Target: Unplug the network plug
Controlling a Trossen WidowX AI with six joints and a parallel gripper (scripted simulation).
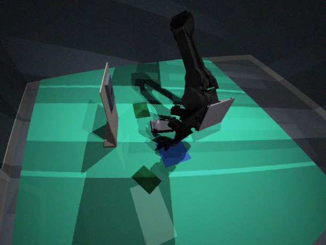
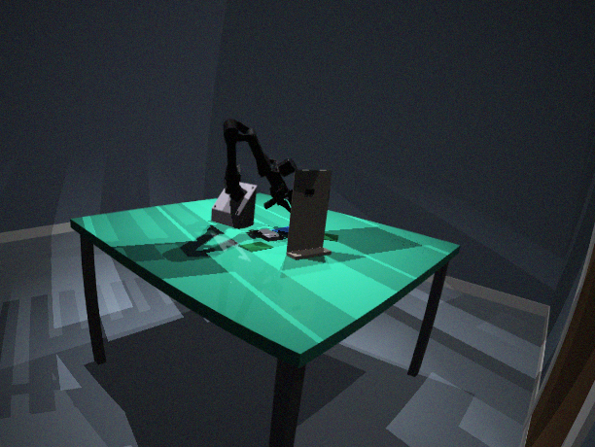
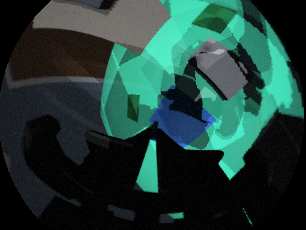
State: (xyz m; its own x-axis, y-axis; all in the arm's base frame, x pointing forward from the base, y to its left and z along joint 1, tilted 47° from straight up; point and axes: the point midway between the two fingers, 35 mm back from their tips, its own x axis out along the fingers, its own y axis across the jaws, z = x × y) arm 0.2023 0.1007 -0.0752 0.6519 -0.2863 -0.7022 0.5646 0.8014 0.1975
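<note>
Now: the blue marked square 1 cm behind my gripper tip and 8 cm below it. Round my gripper tip: upright panel: 23 cm ahead, 17 cm to the right, 6 cm above; flat grey plate: 1 cm ahead, 15 cm to the right, 7 cm below.
</note>
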